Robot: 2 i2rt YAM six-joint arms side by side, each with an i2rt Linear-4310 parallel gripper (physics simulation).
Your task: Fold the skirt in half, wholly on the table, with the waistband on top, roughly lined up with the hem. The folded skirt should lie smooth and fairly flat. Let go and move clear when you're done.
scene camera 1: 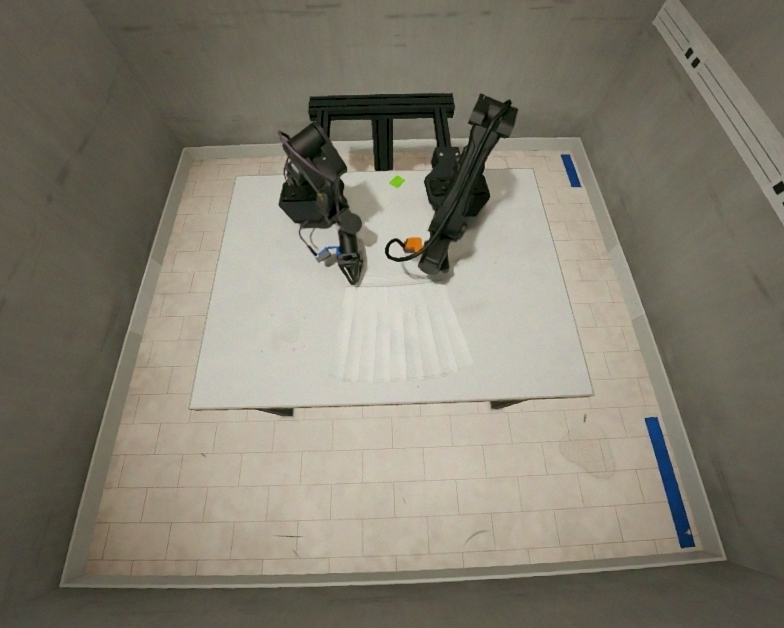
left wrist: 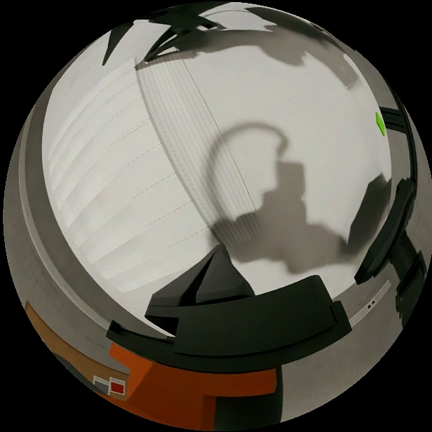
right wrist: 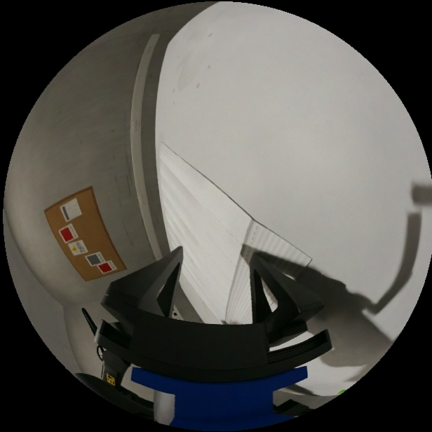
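Note:
The white pleated skirt lies flat and unfolded on the white table. Its ribbed waistband is toward the arms; its wider hem is toward the front of the picture. My right gripper is partly open and empty, close above the waistband's left end in scene camera 1. My left gripper is shut and empty near the waistband's other end; its fingertips are hidden behind the arm in scene camera 1. Whether the tips touch the table is unclear.
A green square lies at the table's back between the two arm bases. A black frame stands behind the table. Arm shadows fall on the table and over parts of the waistband.

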